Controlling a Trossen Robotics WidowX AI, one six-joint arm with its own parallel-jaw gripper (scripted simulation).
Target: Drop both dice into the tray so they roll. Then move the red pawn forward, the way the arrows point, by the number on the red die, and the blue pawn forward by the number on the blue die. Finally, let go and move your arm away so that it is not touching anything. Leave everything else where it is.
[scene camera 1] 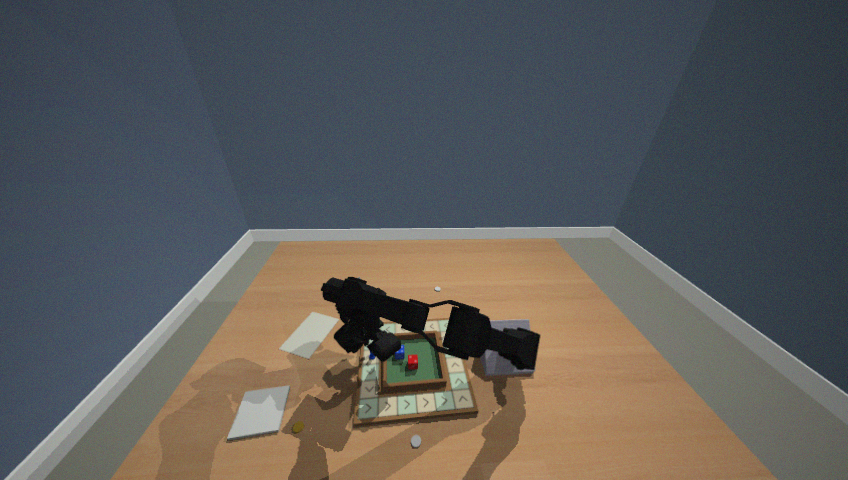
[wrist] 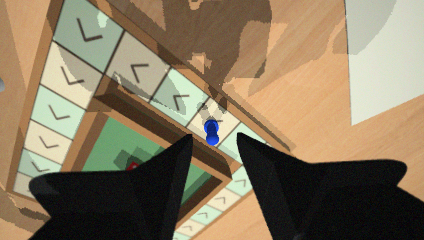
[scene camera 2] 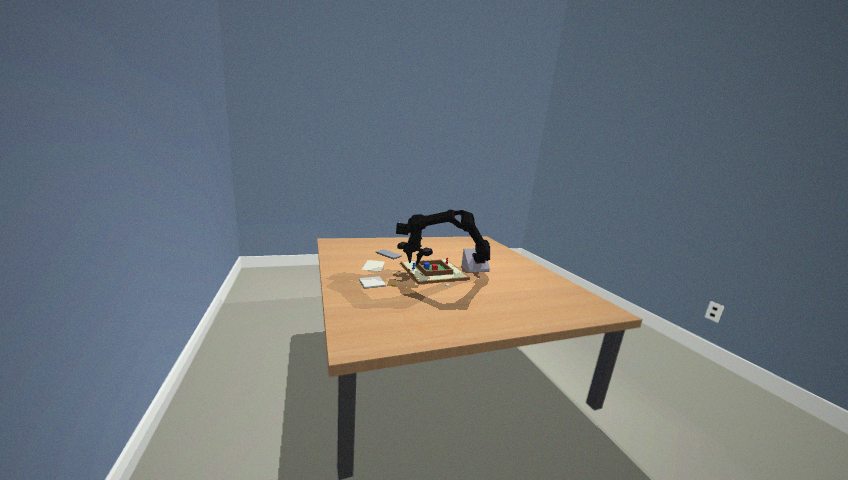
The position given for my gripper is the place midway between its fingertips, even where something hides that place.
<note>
In view: my gripper [scene camera 1: 371,350] and a green tray [scene camera 1: 428,364].
My gripper shows as well in the wrist view [wrist: 214,137]. The green tray is seen too in the wrist view [wrist: 118,146].
</note>
